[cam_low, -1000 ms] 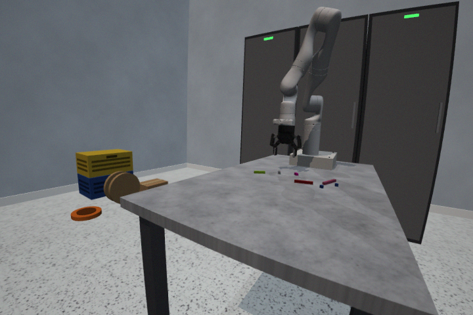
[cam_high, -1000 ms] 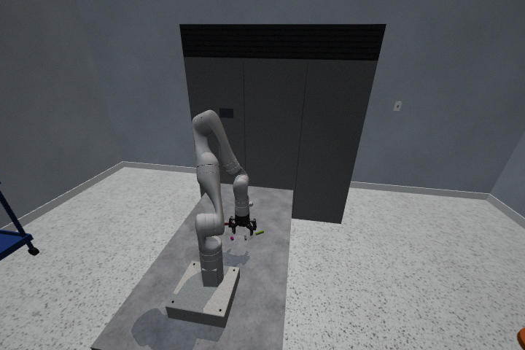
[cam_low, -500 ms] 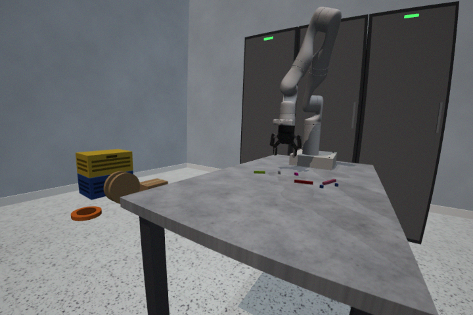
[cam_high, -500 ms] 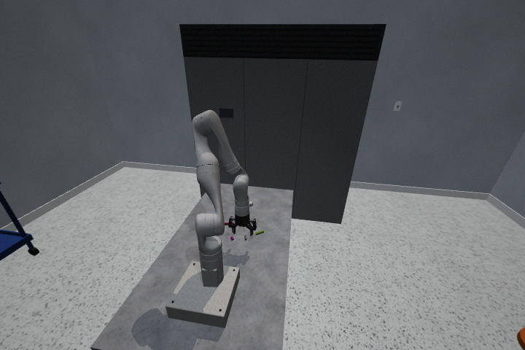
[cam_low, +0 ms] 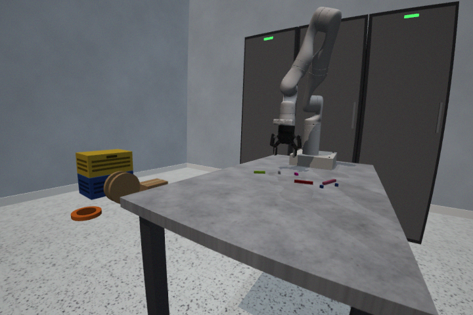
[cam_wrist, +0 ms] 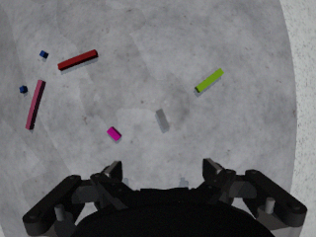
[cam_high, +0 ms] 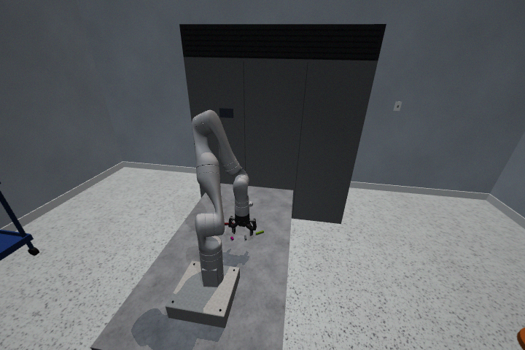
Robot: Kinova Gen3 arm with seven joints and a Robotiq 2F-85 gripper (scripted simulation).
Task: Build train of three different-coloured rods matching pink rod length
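Now: the pink rod 21 cm to the left of my hand, 11 cm ahead of it and 8 cm below it. Round my hand: magenta rod (8 cm below, 7 cm to the left, 4 cm ahead); lime rod (10 cm ahead, 9 cm to the right, 8 cm below); grey rod (8 cm below, 5 cm ahead, 1 cm to the right).
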